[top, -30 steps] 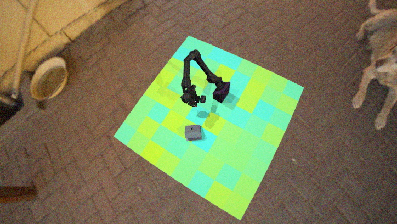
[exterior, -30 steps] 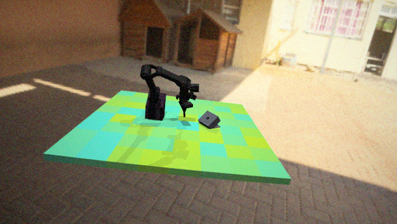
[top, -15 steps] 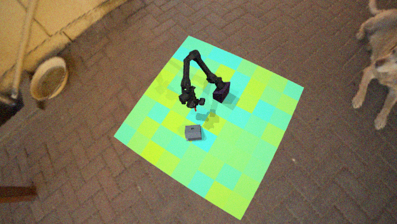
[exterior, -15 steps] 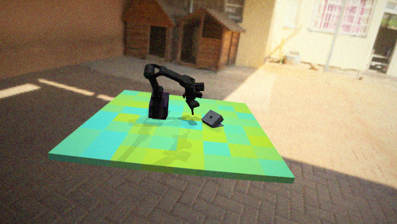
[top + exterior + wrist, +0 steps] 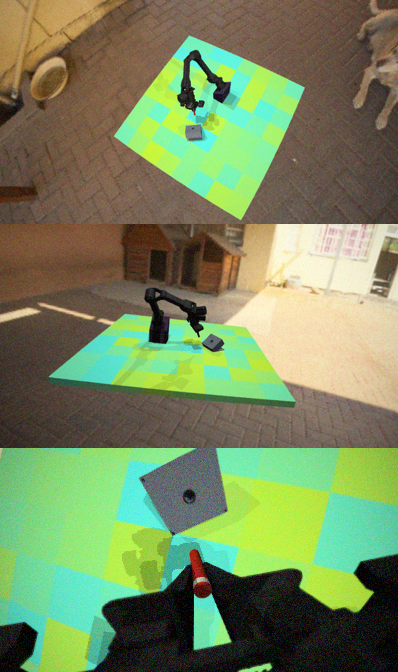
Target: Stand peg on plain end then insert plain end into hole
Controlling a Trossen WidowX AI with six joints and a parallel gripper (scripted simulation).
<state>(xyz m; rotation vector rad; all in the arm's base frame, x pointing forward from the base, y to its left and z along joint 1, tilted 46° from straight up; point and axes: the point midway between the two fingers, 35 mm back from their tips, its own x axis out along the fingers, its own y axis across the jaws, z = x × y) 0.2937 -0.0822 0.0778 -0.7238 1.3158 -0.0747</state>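
Now: the grey sloped panel 13 cm ahead of my gripper tip, 6 cm to the left of it and 10 cm below it. From my gripper tip the other things lie so: red peg 1 cm behind, 2 cm above.
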